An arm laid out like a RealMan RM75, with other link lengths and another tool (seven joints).
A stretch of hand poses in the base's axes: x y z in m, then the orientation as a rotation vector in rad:
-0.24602 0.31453 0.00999 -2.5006 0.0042 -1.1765
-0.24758 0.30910 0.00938 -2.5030 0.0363 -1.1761
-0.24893 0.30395 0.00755 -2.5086 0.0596 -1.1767
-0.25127 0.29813 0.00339 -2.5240 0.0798 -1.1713
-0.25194 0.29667 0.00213 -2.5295 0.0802 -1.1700
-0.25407 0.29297 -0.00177 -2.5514 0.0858 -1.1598
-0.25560 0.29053 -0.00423 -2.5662 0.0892 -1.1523
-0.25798 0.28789 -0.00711 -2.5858 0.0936 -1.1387
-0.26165 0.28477 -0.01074 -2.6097 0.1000 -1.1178
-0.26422 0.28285 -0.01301 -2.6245 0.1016 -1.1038
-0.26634 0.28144 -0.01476 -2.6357 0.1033 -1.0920
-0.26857 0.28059 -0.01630 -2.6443 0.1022 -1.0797
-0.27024 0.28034 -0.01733 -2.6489 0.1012 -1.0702
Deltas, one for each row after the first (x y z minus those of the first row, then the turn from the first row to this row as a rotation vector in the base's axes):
-0.00156 -0.00543 -0.00061 0.0075 0.0053 -0.0210
-0.00291 -0.01058 -0.00244 0.0091 0.0096 -0.0379
-0.00525 -0.01640 -0.00660 0.0034 0.0203 -0.0542
-0.00592 -0.01786 -0.00786 -0.0007 0.0227 -0.0559
-0.00805 -0.02156 -0.01176 -0.0144 0.0362 -0.0637
-0.00958 -0.02400 -0.01422 -0.0237 0.0456 -0.0685
-0.01196 -0.02664 -0.01710 -0.0349 0.0602 -0.0739
-0.01563 -0.02976 -0.02073 -0.0471 0.0808 -0.0801
-0.01820 -0.03168 -0.02300 -0.0550 0.0937 -0.0822
-0.02032 -0.03309 -0.02475 -0.0606 0.1044 -0.0838
-0.02255 -0.03394 -0.02629 -0.0646 0.1142 -0.0827
-0.02422 -0.03419 -0.02732 -0.0660 0.1213 -0.0810

